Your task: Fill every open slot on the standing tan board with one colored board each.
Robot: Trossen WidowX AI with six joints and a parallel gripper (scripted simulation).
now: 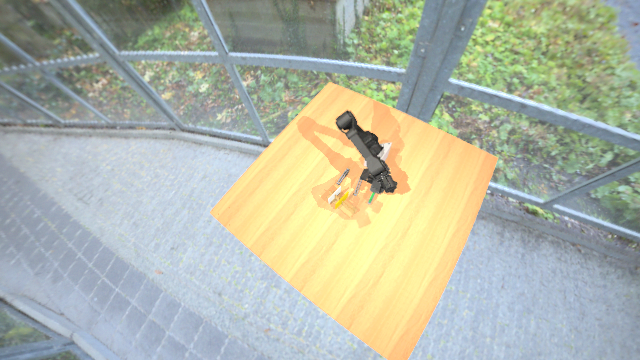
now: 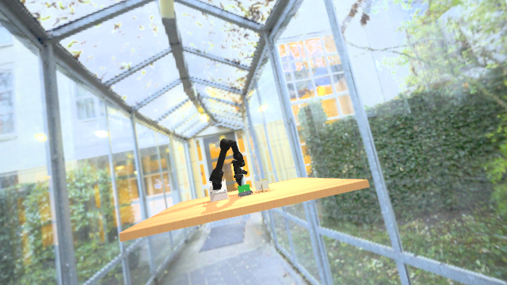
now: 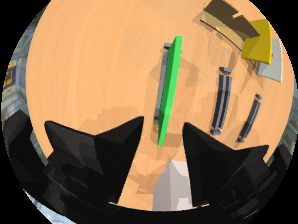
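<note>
The green board is 40 mm below my gripper tip and 30 mm ahead of it. The rest, counted from my gripper tip: tan board 180 mm ahead, 100 mm to the right, 40 mm below; grey board 170 mm ahead, 150 mm to the right, 20 mm below; yellow board 180 mm ahead, 100 mm to the right, 20 mm below.
</note>
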